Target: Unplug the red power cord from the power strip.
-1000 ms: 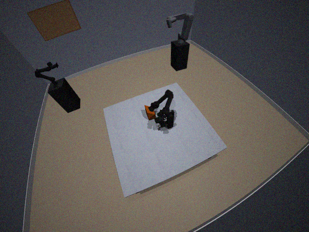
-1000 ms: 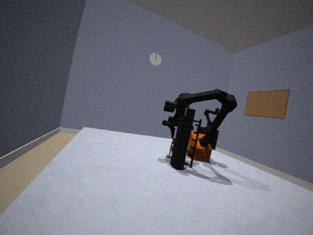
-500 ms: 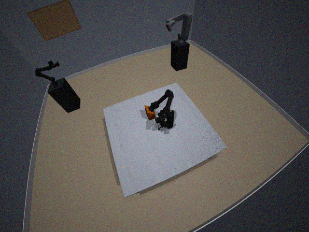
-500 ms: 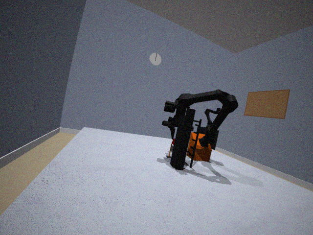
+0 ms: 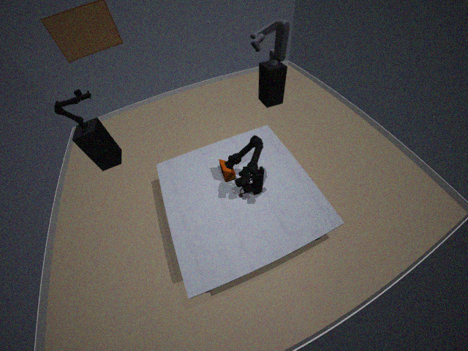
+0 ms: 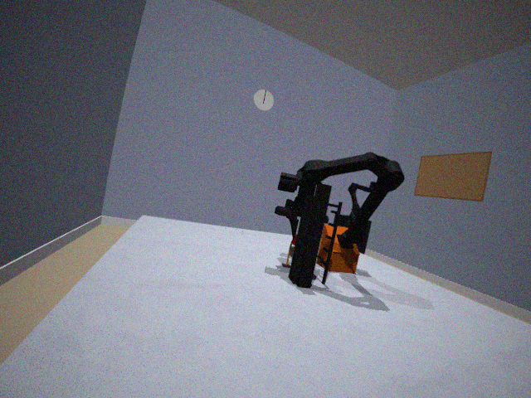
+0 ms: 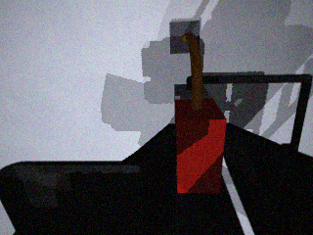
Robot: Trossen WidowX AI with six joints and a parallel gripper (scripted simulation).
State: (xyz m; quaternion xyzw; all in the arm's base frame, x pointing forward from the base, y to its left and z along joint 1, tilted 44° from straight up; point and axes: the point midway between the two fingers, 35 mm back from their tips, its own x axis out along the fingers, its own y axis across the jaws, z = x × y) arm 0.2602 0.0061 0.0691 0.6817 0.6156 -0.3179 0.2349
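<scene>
My gripper tip is 30 mm to the right of the red plug.
</scene>
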